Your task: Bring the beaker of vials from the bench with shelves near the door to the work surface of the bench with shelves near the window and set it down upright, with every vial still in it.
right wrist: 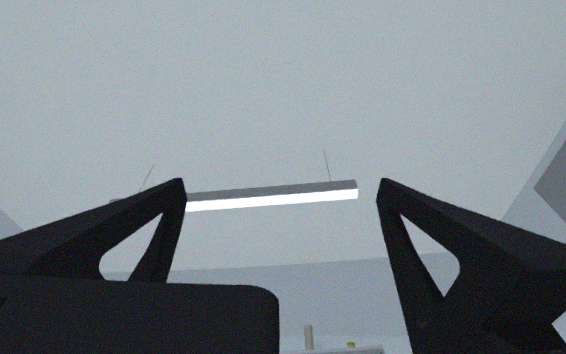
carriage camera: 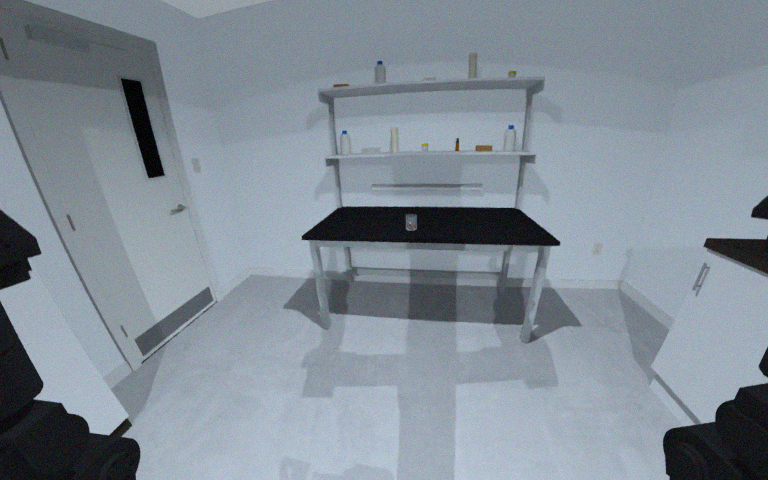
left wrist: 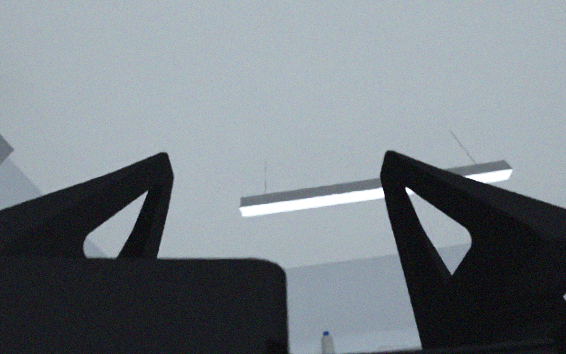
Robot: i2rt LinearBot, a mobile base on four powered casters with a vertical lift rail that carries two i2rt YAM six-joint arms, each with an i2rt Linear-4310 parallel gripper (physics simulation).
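A small clear beaker (carriage camera: 411,222) with reddish bits low inside stands upright on the black top of the bench with shelves (carriage camera: 481,226), left of the top's middle, in the carriage view. This bench stands across the floor, with the door (carriage camera: 113,198) to its left. The single vials are too small to tell apart. My left gripper (left wrist: 277,163) is open and empty, its fingers wide apart and tilted up toward the ceiling. My right gripper (right wrist: 281,188) is open and empty in the same pose. Both are far from the beaker. The bench near the window does not show.
The bench's two shelves carry white bottles with blue caps (carriage camera: 380,73) (left wrist: 326,343), tall pale cylinders (carriage camera: 472,65) (right wrist: 309,337), yellow-lidded jars and an amber bottle (carriage camera: 457,145). A white cabinet (carriage camera: 719,333) with a dark top stands at the right. A white panel (carriage camera: 62,362) is close at the left.
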